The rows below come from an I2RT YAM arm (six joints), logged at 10 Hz.
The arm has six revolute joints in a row. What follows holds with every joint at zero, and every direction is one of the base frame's.
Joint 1 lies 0.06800 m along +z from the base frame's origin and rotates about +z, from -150.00 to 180.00 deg.
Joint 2 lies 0.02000 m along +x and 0.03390 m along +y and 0.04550 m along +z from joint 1 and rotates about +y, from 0.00 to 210.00 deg.
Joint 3 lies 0.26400 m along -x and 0.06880 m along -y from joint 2 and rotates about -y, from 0.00 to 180.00 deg.
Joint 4 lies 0.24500 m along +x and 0.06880 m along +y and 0.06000 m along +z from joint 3 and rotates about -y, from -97.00 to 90.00 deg.
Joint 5 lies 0.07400 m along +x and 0.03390 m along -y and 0.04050 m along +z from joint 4 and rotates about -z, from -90.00 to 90.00 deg.
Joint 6 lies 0.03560 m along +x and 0.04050 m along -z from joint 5 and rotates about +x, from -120.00 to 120.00 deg.
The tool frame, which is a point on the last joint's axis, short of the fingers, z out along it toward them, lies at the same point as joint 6; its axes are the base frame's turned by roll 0.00, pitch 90.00 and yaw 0.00 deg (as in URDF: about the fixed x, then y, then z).
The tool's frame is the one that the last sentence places.
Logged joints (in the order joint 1, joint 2, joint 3, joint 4, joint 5, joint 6), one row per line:
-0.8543, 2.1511, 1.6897, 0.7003, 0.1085, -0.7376
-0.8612, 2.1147, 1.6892, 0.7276, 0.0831, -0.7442
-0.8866, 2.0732, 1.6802, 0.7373, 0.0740, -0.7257
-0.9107, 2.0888, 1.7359, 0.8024, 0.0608, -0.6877
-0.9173, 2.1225, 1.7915, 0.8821, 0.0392, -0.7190
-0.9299, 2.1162, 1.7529, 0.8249, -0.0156, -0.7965
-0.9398, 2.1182, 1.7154, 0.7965, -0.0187, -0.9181
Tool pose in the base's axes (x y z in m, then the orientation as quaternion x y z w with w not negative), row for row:
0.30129, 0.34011, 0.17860, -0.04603, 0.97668, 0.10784, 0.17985
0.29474, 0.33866, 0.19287, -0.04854, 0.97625, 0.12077, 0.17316
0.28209, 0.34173, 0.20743, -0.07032, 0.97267, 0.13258, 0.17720
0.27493, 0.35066, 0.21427, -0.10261, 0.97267, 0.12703, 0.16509
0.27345, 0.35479, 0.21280, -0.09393, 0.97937, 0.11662, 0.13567
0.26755, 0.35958, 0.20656, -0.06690, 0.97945, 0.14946, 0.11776
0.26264, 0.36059, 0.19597, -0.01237, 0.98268, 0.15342, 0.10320
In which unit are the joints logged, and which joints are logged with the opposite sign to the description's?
The joints are logged in radians. Opposite sign: joint 1, joint 4, joint 6.
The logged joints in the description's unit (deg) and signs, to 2 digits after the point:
48.95, 123.25, 96.81, -40.12, 6.22, 42.26
49.34, 121.16, 96.78, -41.69, 4.76, 42.64
50.80, 118.79, 96.27, -42.24, 4.24, 41.58
52.18, 119.68, 99.46, -45.97, 3.48, 39.40
52.56, 121.61, 102.65, -50.54, 2.25, 41.20
53.28, 121.25, 100.43, -47.26, -0.89, 45.64
53.85, 121.36, 98.29, -45.64, -1.07, 52.60

